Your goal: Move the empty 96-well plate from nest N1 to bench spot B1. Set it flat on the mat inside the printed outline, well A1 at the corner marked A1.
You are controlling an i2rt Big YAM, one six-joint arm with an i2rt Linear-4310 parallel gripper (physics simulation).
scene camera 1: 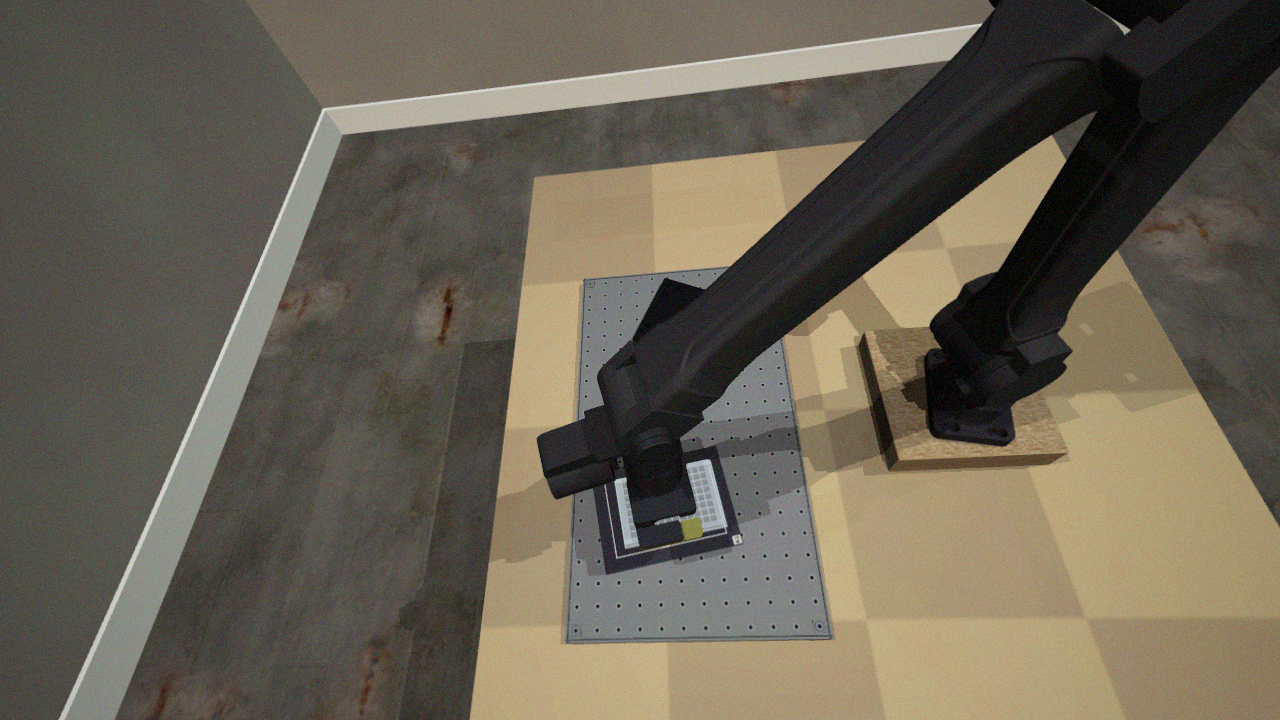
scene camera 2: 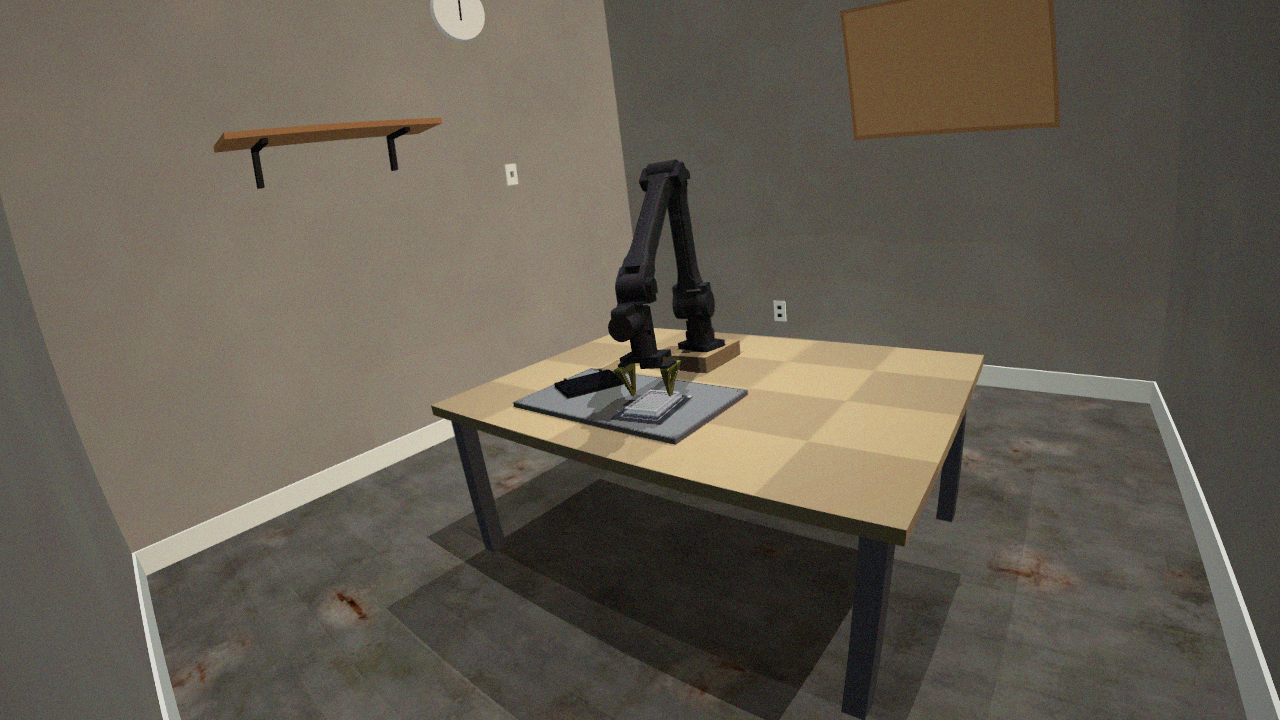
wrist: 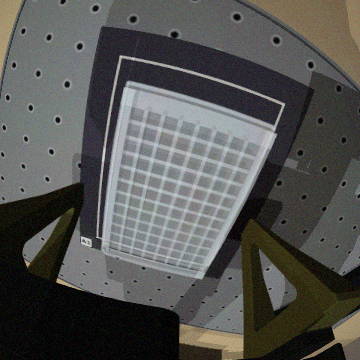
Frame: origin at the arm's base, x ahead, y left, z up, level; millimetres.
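Where they show: gripper, between the fingertips: (scene camera 1: pixel 663 501) (scene camera 2: pixel 652 395) (wrist: pixel 166 211); arm's base, origin of its link: (scene camera 1: pixel 964 397) (scene camera 2: pixel 701 346).
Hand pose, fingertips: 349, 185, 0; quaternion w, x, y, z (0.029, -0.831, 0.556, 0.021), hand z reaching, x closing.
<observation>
Each offset is from my fingertips to the centre of the thing, as dx, dy, dz. "spot": to the spot under its first point. Level surfaces: height alone.
The clear 96-well plate @[-5, -5, -20] (scene camera 1: pixel 708 492) (scene camera 2: pixel 655 402) (wrist: pixel 175 180) lies on the dark mat @[dz -27] (scene camera 1: pixel 617 563) (wrist: pixel 94 125), looking flat. In the wrist view the white printed outline @[spot: +47, +69, -27] (wrist: pixel 120 58) shows beyond the plate's top and left sides; the plate hides most of its right and bottom lines. The A1 label @[spot: -92, +25, -27] (scene camera 1: pixel 736 539) (wrist: pixel 86 241) is beside the plate's lower left corner in that view. My gripper (scene camera 2: pixel 652 394) (wrist: pixel 166 211) is open and empty, above the plate, one finger to each side. The hand hides the plate's middle in scene camera 1. Which corner is well A1 cannot be told.
The black nest @[-6, -272, -19] (scene camera 1: pixel 666 308) (scene camera 2: pixel 586 385) is on the same grey perforated board @[spot: -56, +100, -29] (scene camera 1: pixel 698 600) (scene camera 2: pixel 707 411), partly behind the arm in scene camera 1. The arm's base stands on a wooden block (scene camera 1: pixel 975 458) (scene camera 2: pixel 718 356) on the checkered table @[dz -42] (scene camera 1: pixel 966 555) (scene camera 2: pixel 895 447).
</observation>
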